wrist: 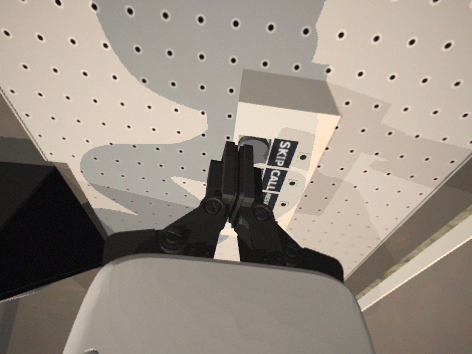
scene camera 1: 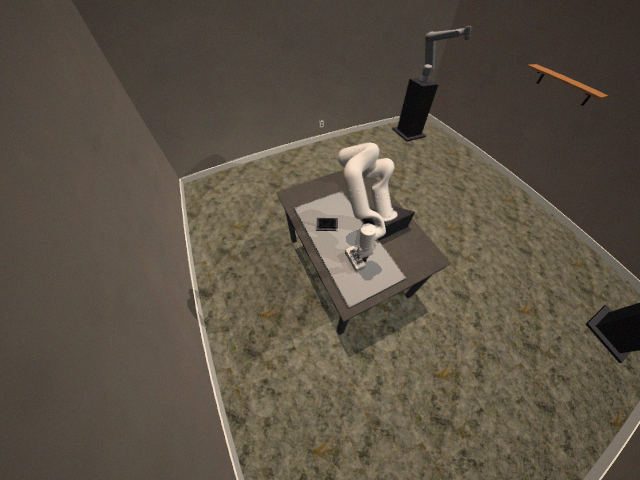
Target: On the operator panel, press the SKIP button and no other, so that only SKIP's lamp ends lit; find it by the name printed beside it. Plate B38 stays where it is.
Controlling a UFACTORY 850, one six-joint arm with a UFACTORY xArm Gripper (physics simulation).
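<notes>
The white operator panel (scene camera 1: 352, 253) (wrist: 287, 116) lies on the perforated light mat. In the wrist view, the SKIP label (wrist: 283, 153) is at the panel's near-top end, with the CALL label (wrist: 270, 180) beside it and a partly hidden third label. The round grey SKIP button (wrist: 259, 148) is partly covered by my fingers. The small lamp (wrist: 303, 157) in SKIP's row looks dark. My gripper (scene camera 1: 364, 259) (wrist: 234, 159) is shut and empty, its tips at or over the SKIP button's edge; contact cannot be told. No label reading B38 is legible.
A small dark rectangular object (scene camera 1: 327, 223) lies on the light mat (scene camera 1: 353, 294), apart from the panel. The mat lies on the dark table (scene camera 1: 428, 259). The black base block (scene camera 1: 398, 223) (wrist: 45, 220) stands beside the mat.
</notes>
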